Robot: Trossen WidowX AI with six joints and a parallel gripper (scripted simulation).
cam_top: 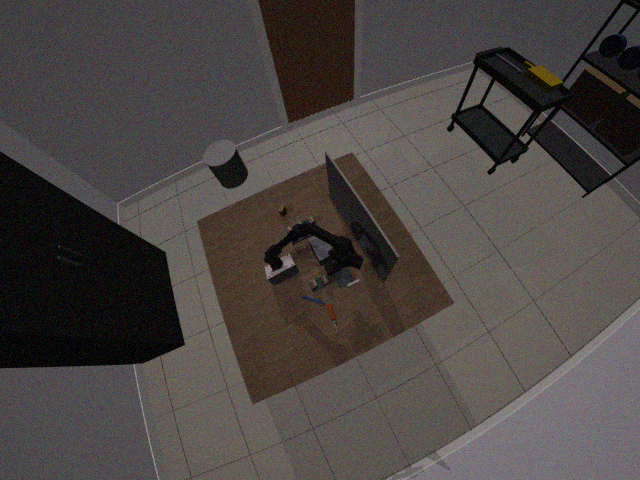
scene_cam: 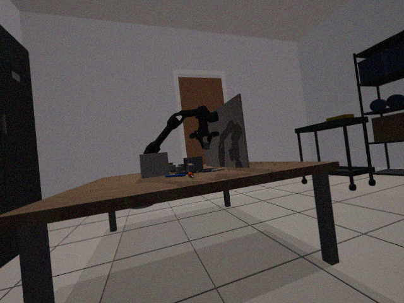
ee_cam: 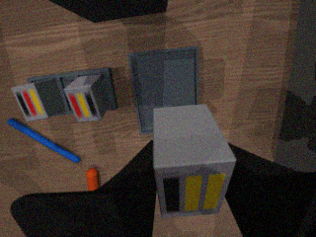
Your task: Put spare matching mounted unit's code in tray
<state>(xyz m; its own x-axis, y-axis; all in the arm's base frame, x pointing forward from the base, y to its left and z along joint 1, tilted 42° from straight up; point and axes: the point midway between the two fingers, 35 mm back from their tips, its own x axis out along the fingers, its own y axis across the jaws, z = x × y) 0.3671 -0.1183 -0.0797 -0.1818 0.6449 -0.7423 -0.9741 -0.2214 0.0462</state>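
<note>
Now: the grey tray 14 cm below my gripper tip. Also, from my gripper tip: grey spare block 3 cm above; then grey panel 16 cm ahead, 22 cm to the left, 8 cm above; then blue pen 21 cm behind, 9 cm to the right, 14 cm below.
</note>
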